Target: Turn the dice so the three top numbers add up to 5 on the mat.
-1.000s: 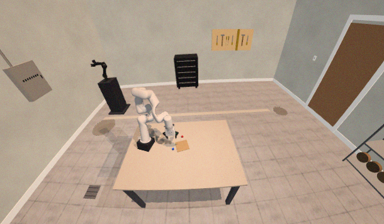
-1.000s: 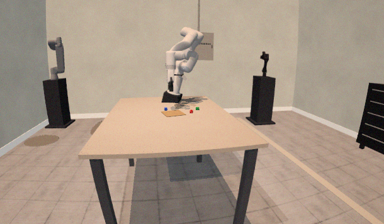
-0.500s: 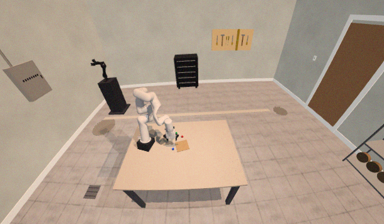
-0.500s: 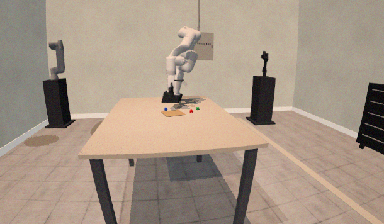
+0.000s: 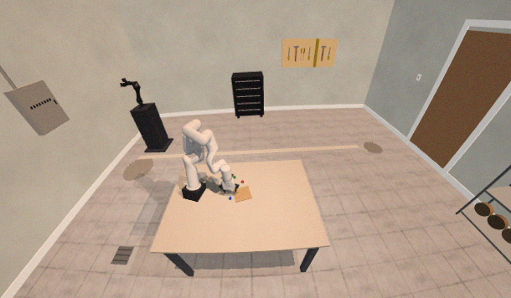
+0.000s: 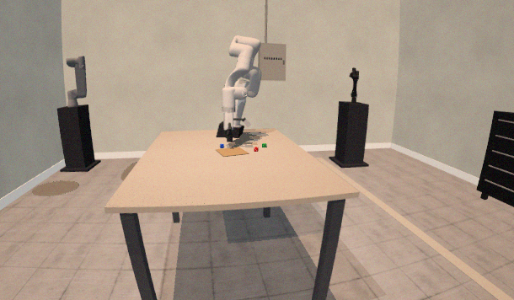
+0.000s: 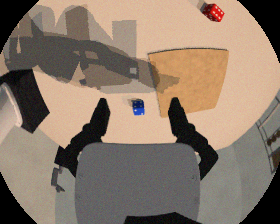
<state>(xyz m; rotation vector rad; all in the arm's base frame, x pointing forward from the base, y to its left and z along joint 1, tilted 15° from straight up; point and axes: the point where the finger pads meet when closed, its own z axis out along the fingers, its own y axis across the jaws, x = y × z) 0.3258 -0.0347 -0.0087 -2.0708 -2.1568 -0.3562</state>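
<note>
My hand is 4 cm to the left of the blue die and 4 cm above it. Round my hand: red die (9 cm ahead, 14 cm to the left, 4 cm below); green die (1 cm ahead, 20 cm to the left, 4 cm below); brown mat (10 cm ahead, 1 cm to the left, 5 cm below).
</note>
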